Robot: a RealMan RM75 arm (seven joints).
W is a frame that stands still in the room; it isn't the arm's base.
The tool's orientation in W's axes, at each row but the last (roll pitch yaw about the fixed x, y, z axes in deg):
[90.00, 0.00, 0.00]
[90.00, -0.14, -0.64]
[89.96, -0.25, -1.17]
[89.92, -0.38, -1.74]
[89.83, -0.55, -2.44]
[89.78, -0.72, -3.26]
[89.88, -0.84, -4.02]
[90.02, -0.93, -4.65]
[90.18, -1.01, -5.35]
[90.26, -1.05, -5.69]
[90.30, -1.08, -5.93]
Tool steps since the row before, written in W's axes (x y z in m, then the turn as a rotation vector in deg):
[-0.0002, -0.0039, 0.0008, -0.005, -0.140, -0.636]
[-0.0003, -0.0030, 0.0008, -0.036, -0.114, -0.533]
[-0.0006, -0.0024, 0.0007, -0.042, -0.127, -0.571]
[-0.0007, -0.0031, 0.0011, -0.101, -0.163, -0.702]
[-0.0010, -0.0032, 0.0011, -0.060, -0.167, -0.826]
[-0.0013, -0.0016, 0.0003, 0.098, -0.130, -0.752]
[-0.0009, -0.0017, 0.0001, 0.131, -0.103, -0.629]
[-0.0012, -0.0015, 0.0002, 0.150, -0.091, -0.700]
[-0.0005, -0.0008, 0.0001, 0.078, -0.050, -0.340]
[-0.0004, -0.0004, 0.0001, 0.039, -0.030, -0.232]
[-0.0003, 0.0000, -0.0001, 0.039, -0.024, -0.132]
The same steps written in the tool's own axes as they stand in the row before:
[-0.0002, 0.0008, 0.0039, -0.005, -0.636, 0.140]
[-0.0003, 0.0008, 0.0030, -0.036, -0.533, 0.114]
[-0.0005, 0.0007, 0.0024, -0.042, -0.571, 0.127]
[-0.0006, 0.0011, 0.0031, -0.101, -0.702, 0.165]
[-0.0009, 0.0011, 0.0032, -0.061, -0.826, 0.167]
[-0.0012, 0.0003, 0.0017, 0.096, -0.754, 0.121]
[-0.0008, 0.0001, 0.0018, 0.129, -0.631, 0.092]
[-0.0011, 0.0002, 0.0016, 0.146, -0.702, 0.079]
[-0.0004, 0.0001, 0.0008, 0.076, -0.341, 0.044]
[-0.0004, 0.0001, 0.0004, 0.038, -0.233, 0.027]
[-0.0003, -0.0001, 0.0000, 0.039, -0.133, 0.021]

